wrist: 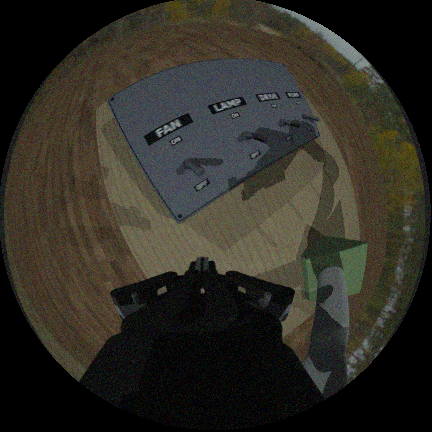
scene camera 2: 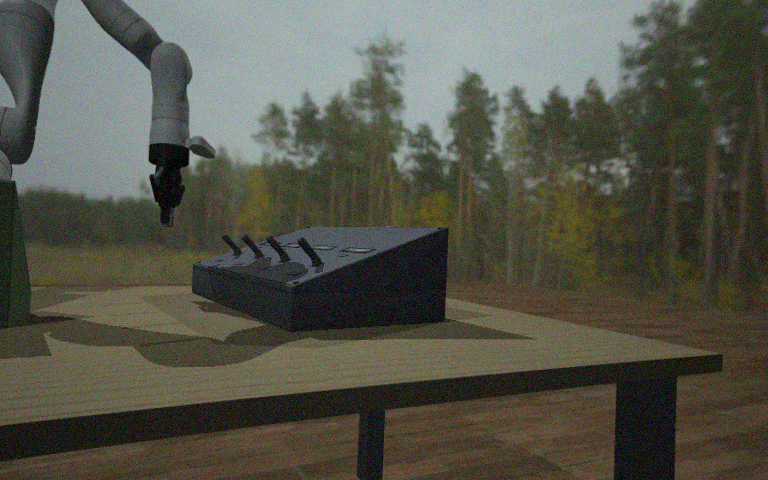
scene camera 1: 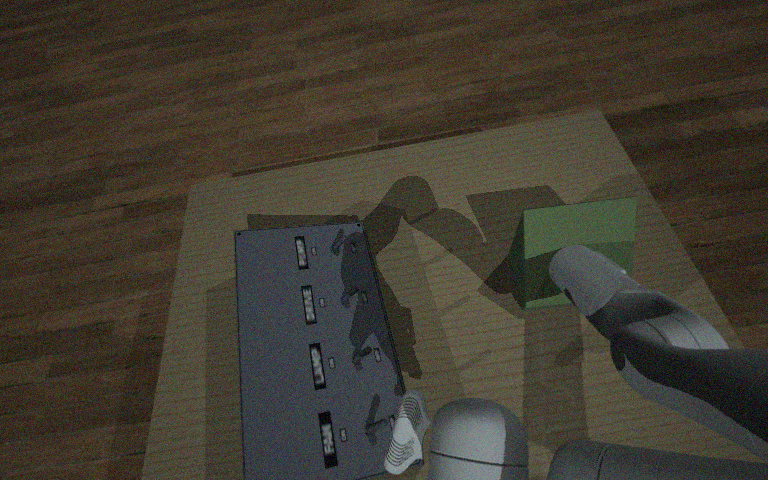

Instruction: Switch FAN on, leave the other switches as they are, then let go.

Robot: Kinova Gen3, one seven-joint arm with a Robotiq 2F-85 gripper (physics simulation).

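Places are measured from the arm's base along level axes (x right, y ahead, z up), in centimetres.
Pixels of known places: gripper, fingertip midpoint: point(wrist: 202, 263) point(scene camera 2: 166, 226); arm's base, link origin: point(wrist: 330, 277) point(scene camera 1: 573, 267).
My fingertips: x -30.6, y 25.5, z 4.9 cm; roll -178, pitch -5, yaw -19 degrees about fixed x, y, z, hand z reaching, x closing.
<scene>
For each thing: its top centre in the pictures, then the offset to it from my fingertips. "pt": a spot on its surface instead. Level surfaces: height alone.
- FAN switch lever, surface spot: point(wrist: 207, 162) point(scene camera 1: 374, 410) pt dx +6.1, dy +13.2, dz -5.5 cm
- LAMP lever, top centre: point(wrist: 259, 130) point(scene camera 1: 360, 351) point(scene camera 2: 252, 234) dx +15.1, dy +15.0, dz -0.9 cm
- DRIVE lever, top centre: point(scene camera 2: 277, 235) point(scene camera 1: 348, 289) point(wrist: 296, 118) dx +26.8, dy +17.7, dz -0.9 cm
- fourth lever, top centre: point(scene camera 2: 309, 237) point(scene camera 1: 337, 238) point(wrist: 315, 113) dx +38.5, dy +20.4, dz -0.9 cm
- table, surface height: dz -13.5 cm
The FAN switch lever point(scene camera 1: 372, 408) point(scene camera 2: 231, 245) point(wrist: 207, 162) stands on the sloped dark panel point(scene camera 1: 266, 339) point(scene camera 2: 373, 283) point(wrist: 145, 100) and leans toward the panel's low edge, the OFF side. The LAMP lever point(scene camera 2: 252, 246) point(wrist: 254, 136), the DRIVE lever point(scene camera 2: 277, 249) point(wrist: 289, 123) and the fourth lever point(scene camera 2: 309, 251) point(wrist: 310, 118) lean the same way. My gripper point(scene camera 2: 166, 217) point(wrist: 202, 263) is shut and empty. It hangs in the air off the low edge, apart from the levers, its tips slightly higher than the lever tops in scene camera 2. The arm hides it in scene camera 1.
The green block point(scene camera 1: 577, 226) point(scene camera 2: 11, 254) point(wrist: 356, 265) under the arm's base stands on the table point(scene camera 1: 481, 164) point(scene camera 2: 538, 339) point(wrist: 240, 265), across from the panel's low edge. The arm's shadow falls over the levers and the OFF side of the panel.
</scene>
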